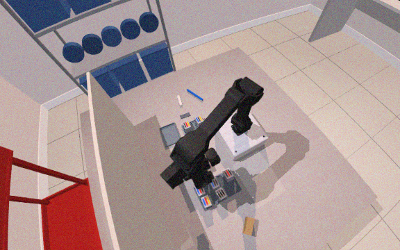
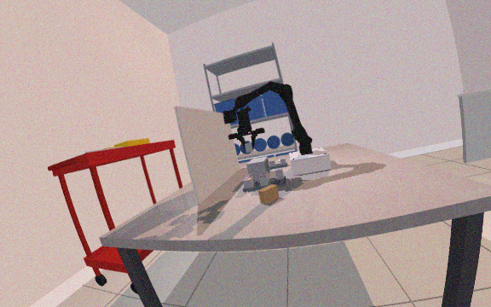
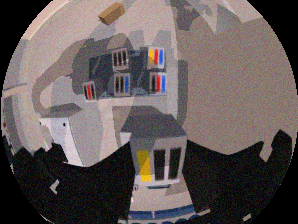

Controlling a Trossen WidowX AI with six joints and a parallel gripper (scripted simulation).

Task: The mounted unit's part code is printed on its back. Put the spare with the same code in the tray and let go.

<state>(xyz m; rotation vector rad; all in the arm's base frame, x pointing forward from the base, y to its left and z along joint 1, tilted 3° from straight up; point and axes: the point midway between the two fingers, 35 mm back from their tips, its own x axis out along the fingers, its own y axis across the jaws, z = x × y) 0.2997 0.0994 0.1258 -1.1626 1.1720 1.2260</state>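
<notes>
Now: the grey-blue tray 2 cm ahead of my gripper tip, 30 cm to the right of it and 17 cm below it. From my gripper tip the other things lie so: upright board: 22 cm ahead, 12 cm to the right, 5 cm above; blue pen: 23 cm behind, 48 cm to the right, 17 cm below; mounted unit: 1 cm behind, 10 cm to the right, 13 cm below.
</notes>
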